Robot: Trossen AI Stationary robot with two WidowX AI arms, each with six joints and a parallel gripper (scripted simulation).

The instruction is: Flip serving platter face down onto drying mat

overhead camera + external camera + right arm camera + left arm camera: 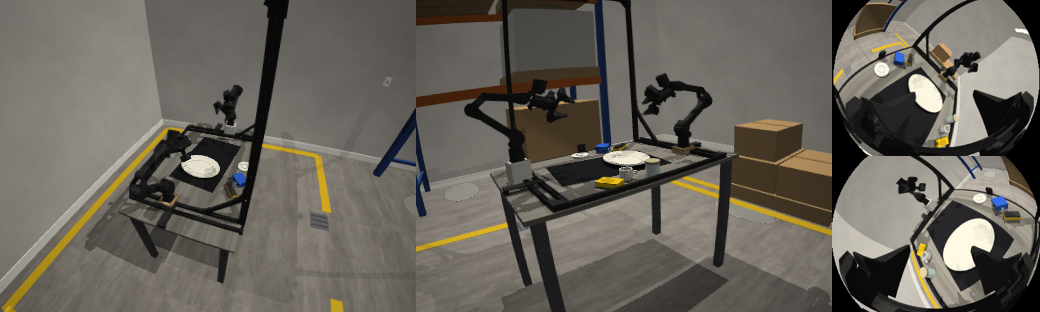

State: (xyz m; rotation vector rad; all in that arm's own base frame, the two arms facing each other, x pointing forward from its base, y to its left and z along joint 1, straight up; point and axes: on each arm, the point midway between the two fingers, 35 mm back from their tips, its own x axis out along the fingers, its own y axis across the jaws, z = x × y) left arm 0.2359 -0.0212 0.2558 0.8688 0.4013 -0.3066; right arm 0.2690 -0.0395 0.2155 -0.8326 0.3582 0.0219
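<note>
My right hand is 3 cm short of the white serving platter, 30 cm to the right of it and 31 cm above it. Round my right hand: black drying mat 2 cm ahead, 19 cm to the left, 32 cm below; then small white saucer 26 cm behind, 12 cm to the left, 31 cm below; then mug 29 cm ahead, 18 cm to the left, 30 cm below.
Right now the white serving platter is 280 mm below my left hand, 130 mm to the right of it and 20 mm behind it. Round my left hand: black drying mat 290 mm below, 250 mm to the right, 20 mm behind; then mug 270 mm below, 250 mm to the right, 240 mm ahead; then yellow-black item 320 mm behind, 270 mm below, 40 mm to the right.
</note>
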